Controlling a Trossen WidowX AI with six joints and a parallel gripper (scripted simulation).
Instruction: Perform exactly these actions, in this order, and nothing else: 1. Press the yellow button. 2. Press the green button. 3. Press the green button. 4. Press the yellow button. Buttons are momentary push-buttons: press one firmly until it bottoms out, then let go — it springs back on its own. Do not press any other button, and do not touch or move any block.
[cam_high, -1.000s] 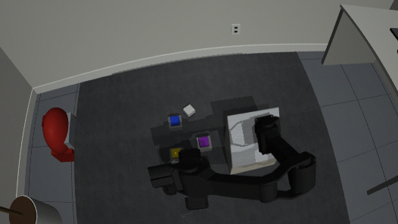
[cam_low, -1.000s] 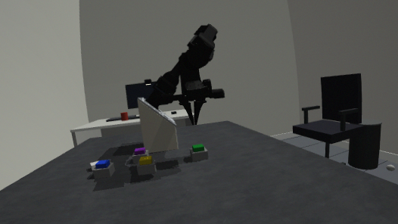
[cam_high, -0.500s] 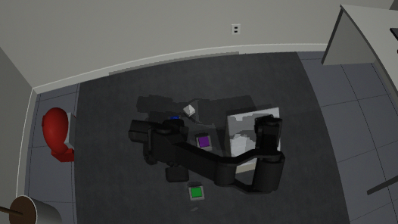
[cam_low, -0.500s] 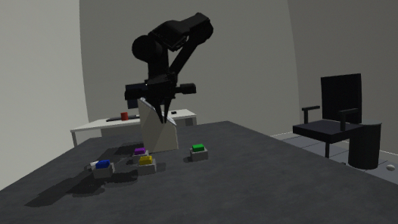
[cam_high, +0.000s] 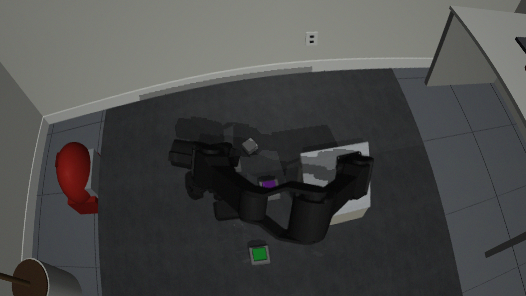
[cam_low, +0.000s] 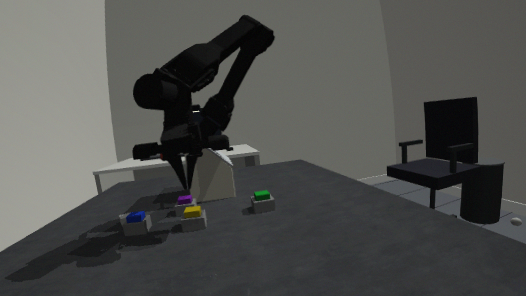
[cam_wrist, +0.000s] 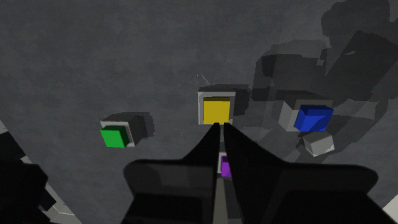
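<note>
Now: the yellow button 1 cm behind my gripper tip and 5 cm below it. From my gripper tip the other things lie so: blue button (2 cm behind, 13 cm to the right, 5 cm below); green button (5 cm behind, 16 cm to the left, 5 cm below); purple button (11 cm behind, 2 cm to the right, 5 cm below).
</note>
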